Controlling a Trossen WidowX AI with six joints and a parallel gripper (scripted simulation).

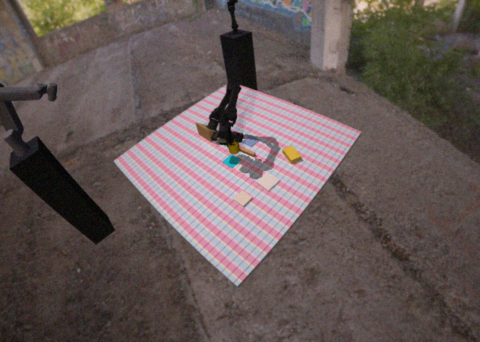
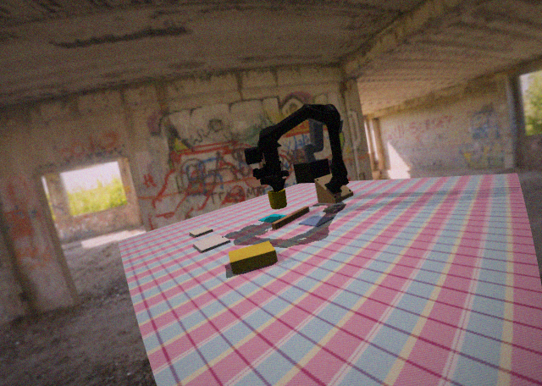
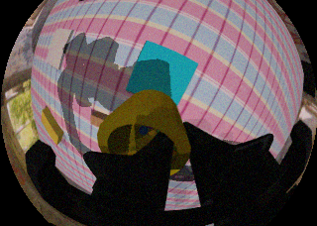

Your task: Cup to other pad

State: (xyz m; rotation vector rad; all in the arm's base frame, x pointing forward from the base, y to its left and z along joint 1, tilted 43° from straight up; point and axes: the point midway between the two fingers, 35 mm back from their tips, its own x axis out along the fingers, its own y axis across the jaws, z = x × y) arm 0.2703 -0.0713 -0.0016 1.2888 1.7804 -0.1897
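My gripper tip is 1 cm short of the wooden bar, 8 cm to the right of it and 8 cm above it. From my gripper tip the other things lie so: blue marble (2 cm ahead, 3 cm to the left, 2 cm below); yellow cup (2 cm ahead, 2 cm to the left); blue-grey pad (1 cm behind, 18 cm to the left, 9 cm below).
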